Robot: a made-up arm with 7 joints.
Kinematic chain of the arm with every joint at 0, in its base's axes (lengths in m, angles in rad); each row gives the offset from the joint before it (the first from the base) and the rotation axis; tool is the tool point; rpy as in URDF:
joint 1: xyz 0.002 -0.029 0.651 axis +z
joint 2: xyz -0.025 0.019 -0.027 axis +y
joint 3: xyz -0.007 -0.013 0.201 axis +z
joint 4: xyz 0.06 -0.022 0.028 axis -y
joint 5: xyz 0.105 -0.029 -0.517 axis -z
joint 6: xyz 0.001 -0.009 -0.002 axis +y
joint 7: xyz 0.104 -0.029 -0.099 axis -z
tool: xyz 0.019 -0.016 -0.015 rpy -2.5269 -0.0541 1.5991
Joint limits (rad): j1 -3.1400..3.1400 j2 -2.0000..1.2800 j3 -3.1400..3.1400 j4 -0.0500..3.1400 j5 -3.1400..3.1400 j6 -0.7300..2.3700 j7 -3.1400..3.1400
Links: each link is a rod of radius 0.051 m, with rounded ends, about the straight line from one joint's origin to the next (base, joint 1, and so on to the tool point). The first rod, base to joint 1, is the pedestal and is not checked.
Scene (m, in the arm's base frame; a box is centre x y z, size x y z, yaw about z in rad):
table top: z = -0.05
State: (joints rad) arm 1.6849 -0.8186 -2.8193 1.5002 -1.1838 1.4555 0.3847
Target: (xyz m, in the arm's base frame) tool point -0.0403 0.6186 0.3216
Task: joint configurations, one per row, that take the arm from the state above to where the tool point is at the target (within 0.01 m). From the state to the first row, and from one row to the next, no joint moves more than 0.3 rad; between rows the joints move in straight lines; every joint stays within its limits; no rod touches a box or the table.
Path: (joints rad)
1: 1.9759 -1.0086 -2.6263 1.4019 -1.1964 1.3762 0.3600
2: 2.2669 -1.1987 -2.4333 1.3036 -1.2090 1.2970 0.3353
3: 2.5580 -1.3887 -2.2403 1.2053 -1.2216 1.2177 0.3106
4: 2.8490 -1.5788 -2.0473 1.1071 -1.2342 1.1384 0.2859
5: 3.1400 -1.7688 -1.8544 1.0088 -1.2468 1.0592 0.2612

